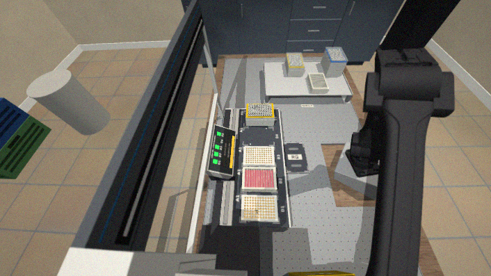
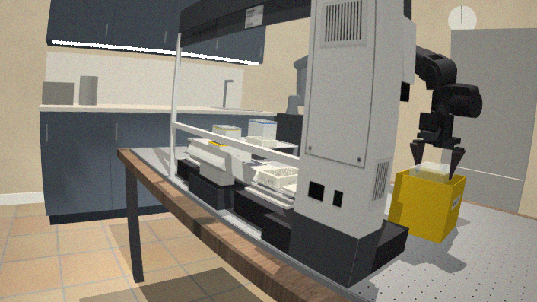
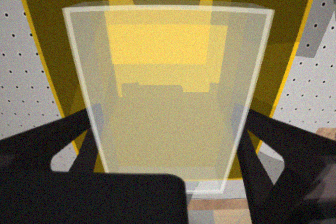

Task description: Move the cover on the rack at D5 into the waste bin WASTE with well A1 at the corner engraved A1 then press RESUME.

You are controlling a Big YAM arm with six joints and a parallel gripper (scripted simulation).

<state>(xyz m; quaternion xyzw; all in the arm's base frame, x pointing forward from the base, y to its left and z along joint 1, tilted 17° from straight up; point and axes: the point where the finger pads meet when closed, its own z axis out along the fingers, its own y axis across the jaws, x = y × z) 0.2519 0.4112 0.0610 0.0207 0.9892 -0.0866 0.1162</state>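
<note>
My hand is 1 cm below the clear cover. Round my hand: yellow waste bin: 10 cm below; then liquid handler tower: 33 cm ahead, 14 cm above, 8 cm to the right; then green resume key: 15 cm behind, 6 cm below, 3 cm to the right.
</note>
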